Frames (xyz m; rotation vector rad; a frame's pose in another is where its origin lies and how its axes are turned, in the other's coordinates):
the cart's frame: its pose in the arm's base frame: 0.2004 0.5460 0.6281 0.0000 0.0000 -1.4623
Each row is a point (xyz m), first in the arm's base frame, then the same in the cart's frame.
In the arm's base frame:
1: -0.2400 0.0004 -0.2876
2: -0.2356 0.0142 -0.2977
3: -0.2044 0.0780 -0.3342
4: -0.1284 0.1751 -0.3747
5: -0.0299 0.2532 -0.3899
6: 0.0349 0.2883 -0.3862
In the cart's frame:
1: 0.4947 -0.4969 -0.9157
2: 0.4815 -0.4910 -0.9258
3: 0.4214 -0.4531 -0.9623
4: 0.3331 -0.3670 -1.0028
5: 0.2661 -0.2607 -1.0180
6: 0.2383 -0.1924 -1.0143

